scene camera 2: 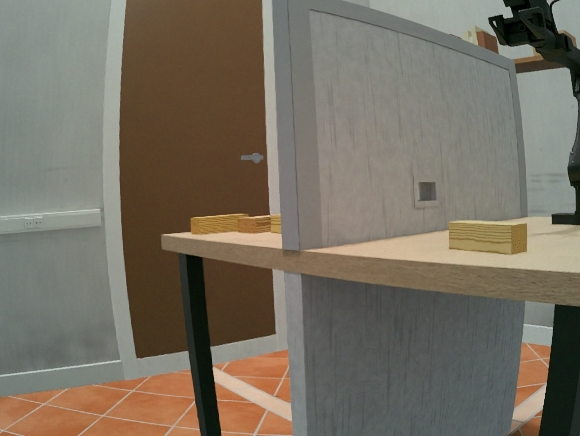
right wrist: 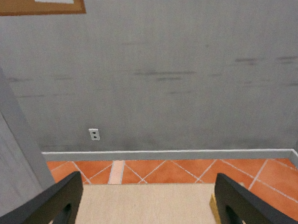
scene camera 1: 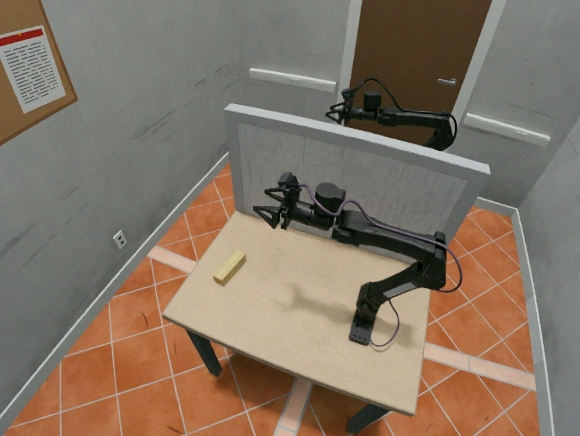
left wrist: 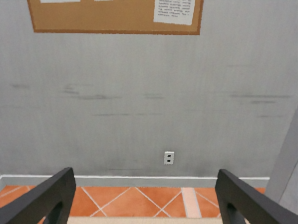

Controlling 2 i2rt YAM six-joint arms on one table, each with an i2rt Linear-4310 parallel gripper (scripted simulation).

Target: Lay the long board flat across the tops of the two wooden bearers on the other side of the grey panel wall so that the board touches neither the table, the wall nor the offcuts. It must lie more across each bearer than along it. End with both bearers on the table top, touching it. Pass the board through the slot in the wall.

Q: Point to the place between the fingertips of the left gripper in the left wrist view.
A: At 145,177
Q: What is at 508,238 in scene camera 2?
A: A wooden offcut.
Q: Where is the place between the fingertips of the left gripper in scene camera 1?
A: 259,199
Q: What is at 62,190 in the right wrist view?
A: The right gripper.
